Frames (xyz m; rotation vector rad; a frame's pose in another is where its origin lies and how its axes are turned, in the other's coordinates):
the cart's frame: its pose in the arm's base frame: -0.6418 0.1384 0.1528 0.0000 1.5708 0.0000
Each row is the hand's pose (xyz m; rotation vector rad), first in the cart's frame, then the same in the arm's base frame.
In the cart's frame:
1: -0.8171 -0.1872 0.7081 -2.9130 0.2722 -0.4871
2: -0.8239 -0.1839 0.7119 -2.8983 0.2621 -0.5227
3: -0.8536 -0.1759 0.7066 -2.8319 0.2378 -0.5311
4: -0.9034 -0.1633 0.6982 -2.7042 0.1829 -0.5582
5: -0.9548 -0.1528 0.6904 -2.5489 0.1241 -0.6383
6: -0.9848 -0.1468 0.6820 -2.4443 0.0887 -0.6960
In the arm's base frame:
1: 0.0663 -0.0488 0.9699 2.5325 -0.3972 -1.8069
2: 0.0701 -0.0455 0.9767 -2.5547 0.4004 1.7740
3: 0.0648 -0.0375 1.0064 -2.5150 0.4501 1.7206
4: 0.0564 -0.0249 1.0562 -2.4417 0.5291 1.6061
5: 0.0486 -0.0144 1.1076 -2.3862 0.6074 1.4304
6: 0.0402 -0.0084 1.1376 -2.3514 0.6540 1.3091

